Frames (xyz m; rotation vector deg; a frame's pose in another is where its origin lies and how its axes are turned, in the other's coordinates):
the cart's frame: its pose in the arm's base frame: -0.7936 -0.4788 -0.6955 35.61 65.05 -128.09
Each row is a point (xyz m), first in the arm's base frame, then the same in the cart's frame.
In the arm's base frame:
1: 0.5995 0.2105 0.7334
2: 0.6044 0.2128 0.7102
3: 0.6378 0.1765 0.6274
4: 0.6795 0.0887 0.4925
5: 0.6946 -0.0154 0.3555
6: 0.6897 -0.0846 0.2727
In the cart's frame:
1: -2.0964 -0.2499 -0.0182
2: -2.0863 -0.2345 -0.0333
3: -2.0504 -0.1471 -0.0526
4: -1.9748 0.0009 -0.0583
5: -1.8740 0.1407 -0.0476
6: -1.8011 0.2192 -0.0338

